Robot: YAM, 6 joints.
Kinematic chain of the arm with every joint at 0, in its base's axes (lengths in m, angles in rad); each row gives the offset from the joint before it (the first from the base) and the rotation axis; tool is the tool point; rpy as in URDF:
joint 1: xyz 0 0 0.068 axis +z
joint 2: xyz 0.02 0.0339 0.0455 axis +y
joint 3: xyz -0.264 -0.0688 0 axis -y
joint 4: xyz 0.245 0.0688 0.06 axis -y
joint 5: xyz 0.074 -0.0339 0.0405 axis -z
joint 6: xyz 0.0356 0 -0.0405 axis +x
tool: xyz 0 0 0 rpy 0 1.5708 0
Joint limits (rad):
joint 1: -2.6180..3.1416
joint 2: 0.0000..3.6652
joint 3: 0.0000..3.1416
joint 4: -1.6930..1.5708
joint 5: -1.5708..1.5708
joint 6: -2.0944..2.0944
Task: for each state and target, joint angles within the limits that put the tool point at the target. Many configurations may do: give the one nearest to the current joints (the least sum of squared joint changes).
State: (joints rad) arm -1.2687 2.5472 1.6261 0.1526 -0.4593 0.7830
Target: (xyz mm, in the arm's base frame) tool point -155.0 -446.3 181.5
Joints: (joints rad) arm -1.9377 2.0982 1.4442 0.0678 -0.4475 0.7830
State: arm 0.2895 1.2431 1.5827 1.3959 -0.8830 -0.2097
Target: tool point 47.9 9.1 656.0
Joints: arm -0.1832 1.2127 1.8734 1.2875 -0.5195 -0.2097
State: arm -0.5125 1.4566 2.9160 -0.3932 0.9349 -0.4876
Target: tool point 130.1 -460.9 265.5
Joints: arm -1.2351 2.1746 1.9776 -0.7389 0.9518 -0.4876
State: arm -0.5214 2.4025 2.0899 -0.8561 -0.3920 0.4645
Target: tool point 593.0 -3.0 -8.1
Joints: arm -0.0249 3.0202 2.4956 -0.3534 -0.3363 0.4645
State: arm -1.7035 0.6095 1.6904 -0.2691 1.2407 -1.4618
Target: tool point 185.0 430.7 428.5
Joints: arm -2.0434 0.2470 2.3874 0.0007 1.0771 -1.4618
